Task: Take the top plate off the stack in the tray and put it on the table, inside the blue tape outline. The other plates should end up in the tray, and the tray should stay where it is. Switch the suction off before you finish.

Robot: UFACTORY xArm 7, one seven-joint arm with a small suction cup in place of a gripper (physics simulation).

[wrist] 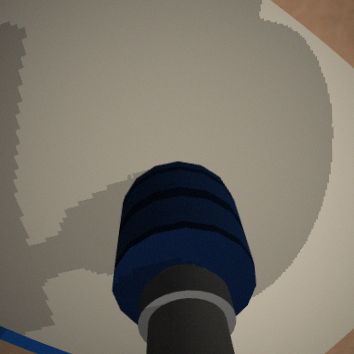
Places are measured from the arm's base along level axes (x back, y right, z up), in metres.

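Pixels of known places: hand, tool point: (176, 197).
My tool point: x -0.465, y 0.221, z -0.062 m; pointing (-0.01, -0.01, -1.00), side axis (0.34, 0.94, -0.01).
Observation:
Ahead of a thing's pixels: the offset from my tool point to its top centre. "*": to the spot under its first point. Level surfaces: height alone.
A large pale plate {dx +0.008, dy -0.005, dz +0.011 m} (200, 105) fills most of the wrist view, with its edges cut off by the frame and shadows of the arm across it. My dark blue suction cup (179, 175) is pressed against the plate's face and holds it, so the gripper is shut on the plate. A short piece of the blue tape outline {* dx +0.043, dy -0.085, dz -0.001 m} (27, 342) shows past the plate's edge at the bottom left. The plate hides the rest of the outline from this view. The tray and the other plates do not show.
The brown table top {dz -0.002 m} (332, 22) shows beyond the plate at the top right corner, with small bits of it at the bottom right and bottom left corners. The height of the plate above the table cannot be told from this view.

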